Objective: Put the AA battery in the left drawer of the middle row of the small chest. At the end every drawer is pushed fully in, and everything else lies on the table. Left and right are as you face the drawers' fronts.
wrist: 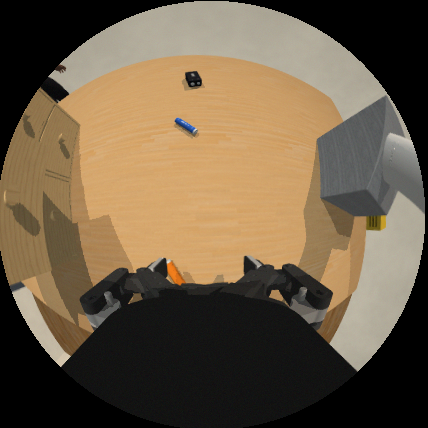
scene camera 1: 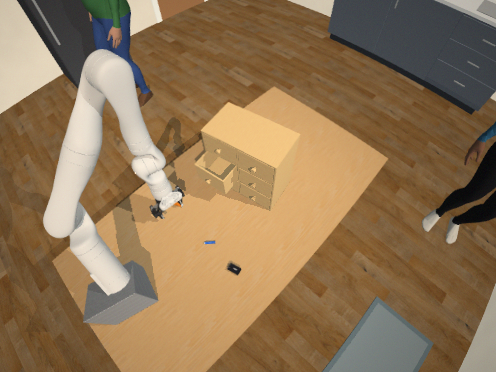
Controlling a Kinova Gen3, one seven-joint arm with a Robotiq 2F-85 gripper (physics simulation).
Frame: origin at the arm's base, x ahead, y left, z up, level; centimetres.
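Seen in the pictures: gripper, fingertip midpoint: [wrist: 204,265] [scene camera 1: 171,210]; arm's base, link origin: [wrist: 390,158] [scene camera 1: 118,282].
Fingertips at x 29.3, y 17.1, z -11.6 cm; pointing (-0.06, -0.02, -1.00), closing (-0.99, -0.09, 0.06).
Note:
Offsets run from my fingertips to a thing's top centre. "spot": to the spot under its first point. Level surfaces: height alone.
A blue cylinder with a silvery end @(dy -19.8, dx +4.4, dz -3.7 cm) [scene camera 1: 209,242] [wrist: 186,126], seemingly the AA battery, lies on the table @(dz -4.7 cm) [scene camera 1: 300,200] [wrist: 210,190]. The small wooden chest [scene camera 1: 250,132] [wrist: 65,127] has its left middle drawer @(spot: dy -8.7, dx +19.3, dz +11.8 cm) [scene camera 1: 217,183] pulled out; no thing shows in the visible part of its inside. The other drawer fronts that show look flush. My gripper [scene camera 1: 170,209] [wrist: 204,265] is open and empty, low over the table, left of the chest in the scene view and away from the blue cylinder. An orange stick-like thing @(dy +3.1, dx +3.9, dz -3.3 cm) [scene camera 1: 178,204] [wrist: 175,273] lies near one fingertip, partly hidden by the gripper.
A small black block @(dy -34.5, dx +5.3, dz -3.0 cm) [scene camera 1: 234,269] [wrist: 193,79] lies on the table beyond the blue cylinder from my gripper. The grey arm base [scene camera 1: 122,300] [wrist: 350,160] stands at one end of the table. Two people stand on the floor beyond the table.

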